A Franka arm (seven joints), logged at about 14 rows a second.
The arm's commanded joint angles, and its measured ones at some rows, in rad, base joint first. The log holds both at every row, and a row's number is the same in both.
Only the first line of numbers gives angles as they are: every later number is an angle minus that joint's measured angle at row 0.
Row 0, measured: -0.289, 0.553, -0.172, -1.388, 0.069, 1.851, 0.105
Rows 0 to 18, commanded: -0.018, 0.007, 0.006, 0.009, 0.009, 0.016, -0.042; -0.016, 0.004, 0.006, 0.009, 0.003, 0.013, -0.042; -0.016, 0.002, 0.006, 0.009, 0.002, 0.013, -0.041; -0.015, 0.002, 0.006, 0.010, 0.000, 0.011, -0.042; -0.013, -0.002, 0.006, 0.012, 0.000, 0.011, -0.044; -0.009, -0.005, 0.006, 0.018, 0.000, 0.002, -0.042; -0.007, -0.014, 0.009, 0.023, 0.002, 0.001, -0.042; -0.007, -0.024, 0.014, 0.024, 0.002, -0.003, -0.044; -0.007, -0.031, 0.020, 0.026, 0.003, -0.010, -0.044; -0.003, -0.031, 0.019, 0.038, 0.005, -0.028, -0.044; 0.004, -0.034, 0.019, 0.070, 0.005, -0.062, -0.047; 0.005, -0.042, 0.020, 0.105, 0.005, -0.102, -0.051; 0.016, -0.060, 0.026, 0.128, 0.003, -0.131, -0.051; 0.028, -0.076, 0.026, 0.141, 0.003, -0.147, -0.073; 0.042, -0.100, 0.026, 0.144, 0.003, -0.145, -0.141; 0.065, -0.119, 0.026, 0.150, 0.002, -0.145, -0.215; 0.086, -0.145, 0.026, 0.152, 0.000, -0.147, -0.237; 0.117, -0.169, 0.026, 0.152, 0.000, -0.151, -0.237; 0.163, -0.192, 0.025, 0.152, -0.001, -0.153, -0.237
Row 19, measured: 0.100, -0.146, 0.029, 0.150, 0.000, -0.131, -0.211
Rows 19 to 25, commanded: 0.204, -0.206, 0.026, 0.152, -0.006, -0.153, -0.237; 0.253, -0.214, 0.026, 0.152, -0.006, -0.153, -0.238; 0.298, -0.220, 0.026, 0.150, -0.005, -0.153, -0.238; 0.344, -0.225, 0.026, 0.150, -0.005, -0.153, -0.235; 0.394, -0.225, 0.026, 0.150, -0.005, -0.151, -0.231; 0.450, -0.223, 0.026, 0.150, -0.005, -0.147, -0.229; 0.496, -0.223, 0.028, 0.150, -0.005, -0.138, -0.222
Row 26, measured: 0.423, -0.216, 0.038, 0.154, -0.002, -0.142, -0.223
